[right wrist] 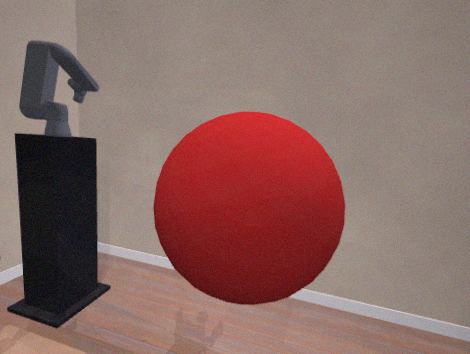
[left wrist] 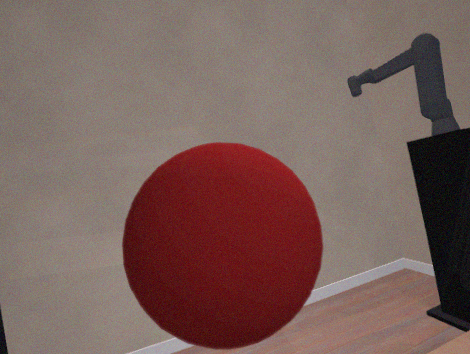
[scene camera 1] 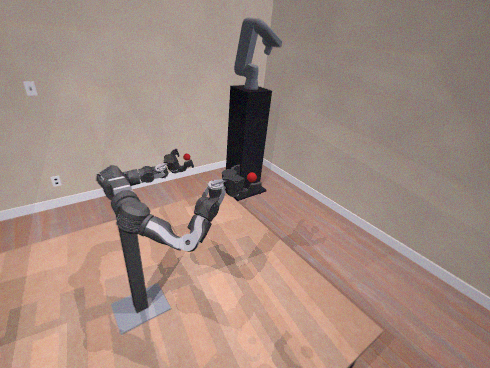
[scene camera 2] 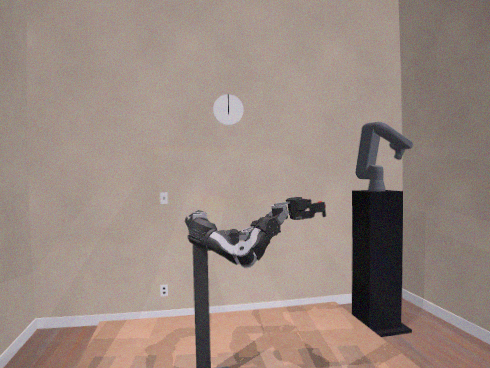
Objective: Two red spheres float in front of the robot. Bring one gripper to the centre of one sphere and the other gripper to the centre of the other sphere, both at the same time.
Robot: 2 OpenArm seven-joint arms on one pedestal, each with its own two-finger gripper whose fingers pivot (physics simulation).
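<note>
One red sphere floats between the open, empty fingers of my left gripper. It is large in the left wrist view, left of the middle and low. The other red sphere floats at the open, empty fingers of my right gripper. It is large in the right wrist view, a little right of and below the middle. In scene camera 2 the two grippers overlap, and small bits of red show at the fingertips; which sphere they belong to is unclear there. Exact centring in depth cannot be told.
A black pedestal with a grey arm stands beyond the grippers. My own dark post rises from a grey base plate.
</note>
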